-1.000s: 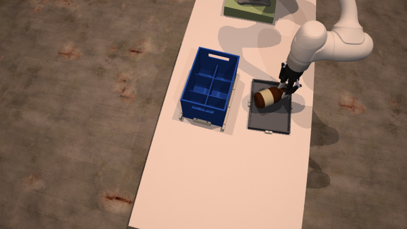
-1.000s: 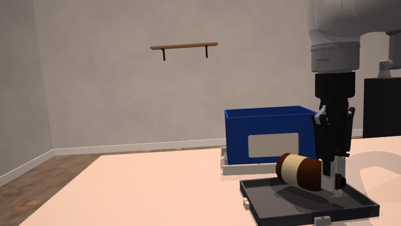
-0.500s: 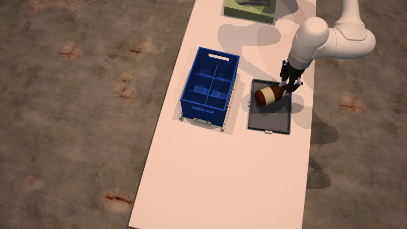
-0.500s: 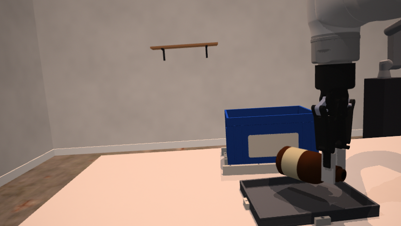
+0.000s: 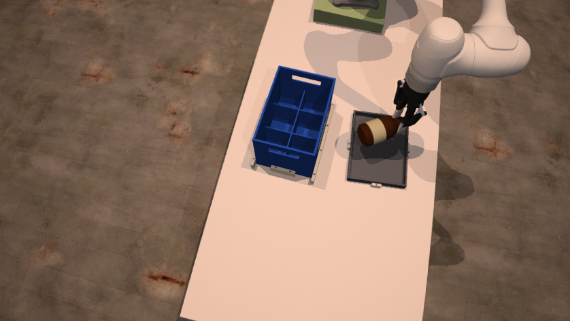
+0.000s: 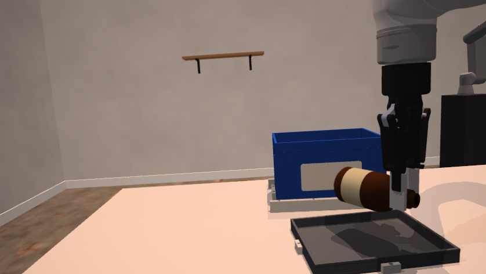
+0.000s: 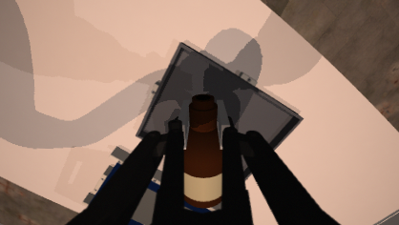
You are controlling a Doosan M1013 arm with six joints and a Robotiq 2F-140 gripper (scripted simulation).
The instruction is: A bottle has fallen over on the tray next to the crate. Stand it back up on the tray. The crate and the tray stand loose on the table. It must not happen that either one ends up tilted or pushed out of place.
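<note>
The brown bottle lies 50 mm to the right of my hand, 20 mm below it and 20 mm ahead of it. From my hand the other things lie so: blue crate 330 mm to the right, 40 mm below, 10 mm behind; then dark grey tray 110 mm below, 50 mm to the right, 50 mm ahead.
</note>
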